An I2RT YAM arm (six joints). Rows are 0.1 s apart.
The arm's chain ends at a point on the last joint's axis. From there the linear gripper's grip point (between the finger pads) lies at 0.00 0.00 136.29 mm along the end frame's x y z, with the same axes.
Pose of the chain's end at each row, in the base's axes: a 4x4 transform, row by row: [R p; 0 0 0 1], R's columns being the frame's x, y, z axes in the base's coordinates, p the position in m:
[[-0.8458, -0.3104, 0.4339, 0.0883], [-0.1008, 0.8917, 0.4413, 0.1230], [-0.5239, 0.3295, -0.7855, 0.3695], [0, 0, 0, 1]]
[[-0.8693, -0.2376, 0.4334, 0.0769], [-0.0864, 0.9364, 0.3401, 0.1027], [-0.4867, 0.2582, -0.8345, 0.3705], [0, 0, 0, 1]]
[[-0.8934, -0.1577, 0.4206, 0.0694], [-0.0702, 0.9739, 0.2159, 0.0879], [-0.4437, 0.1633, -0.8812, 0.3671], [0, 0, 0, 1]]
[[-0.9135, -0.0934, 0.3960, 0.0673], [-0.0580, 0.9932, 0.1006, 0.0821], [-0.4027, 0.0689, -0.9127, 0.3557], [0, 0, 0, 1]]
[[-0.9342, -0.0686, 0.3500, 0.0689], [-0.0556, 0.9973, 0.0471, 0.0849], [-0.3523, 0.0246, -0.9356, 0.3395], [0, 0, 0, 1]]
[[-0.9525, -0.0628, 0.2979, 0.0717], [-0.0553, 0.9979, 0.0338, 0.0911], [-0.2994, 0.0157, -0.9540, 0.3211], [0, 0, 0, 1]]
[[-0.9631, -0.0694, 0.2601, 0.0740], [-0.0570, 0.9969, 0.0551, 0.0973], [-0.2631, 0.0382, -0.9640, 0.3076], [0, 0, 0, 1]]
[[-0.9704, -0.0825, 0.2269, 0.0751], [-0.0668, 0.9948, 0.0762, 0.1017], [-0.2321, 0.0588, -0.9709, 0.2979], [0, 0, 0, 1]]
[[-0.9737, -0.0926, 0.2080, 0.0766], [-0.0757, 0.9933, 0.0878, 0.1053], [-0.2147, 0.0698, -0.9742, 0.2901], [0, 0, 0, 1]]
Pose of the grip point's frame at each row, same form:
[[-0.8458, -0.3104, 0.4339, 0.1474], [-0.1008, 0.8917, 0.4413, 0.1831], [-0.5239, 0.3295, -0.7855, 0.2624], [0, 0, 0, 1]]
[[-0.8693, -0.2376, 0.4334, 0.1360], [-0.0864, 0.9364, 0.3401, 0.1491], [-0.4867, 0.2582, -0.8345, 0.2568], [0, 0, 0, 1]]
[[-0.8934, -0.1577, 0.4206, 0.1267], [-0.0702, 0.9739, 0.2159, 0.1173], [-0.4437, 0.1633, -0.8812, 0.2470], [0, 0, 0, 1]]
[[-0.9135, -0.0934, 0.3960, 0.1213], [-0.0580, 0.9932, 0.1006, 0.0958], [-0.4027, 0.0689, -0.9127, 0.2313], [0, 0, 0, 1]]
[[-0.9342, -0.0686, 0.3500, 0.1166], [-0.0556, 0.9973, 0.0471, 0.0913], [-0.3523, 0.0246, -0.9356, 0.2120], [0, 0, 0, 1]]
[[-0.9525, -0.0628, 0.2979, 0.1123], [-0.0553, 0.9979, 0.0338, 0.0957], [-0.2994, 0.0157, -0.9540, 0.1911], [0, 0, 0, 1]]
[[-0.9631, -0.0694, 0.2601, 0.1094], [-0.0570, 0.9969, 0.0551, 0.1048], [-0.2631, 0.0382, -0.9640, 0.1762], [0, 0, 0, 1]]
[[-0.9704, -0.0825, 0.2269, 0.1060], [-0.0668, 0.9948, 0.0762, 0.1121], [-0.2321, 0.0588, -0.9709, 0.1656], [0, 0, 0, 1]]
[[-0.9737, -0.0926, 0.2080, 0.1049], [-0.0757, 0.9933, 0.0878, 0.1173], [-0.2147, 0.0698, -0.9742, 0.1573], [0, 0, 0, 1]]

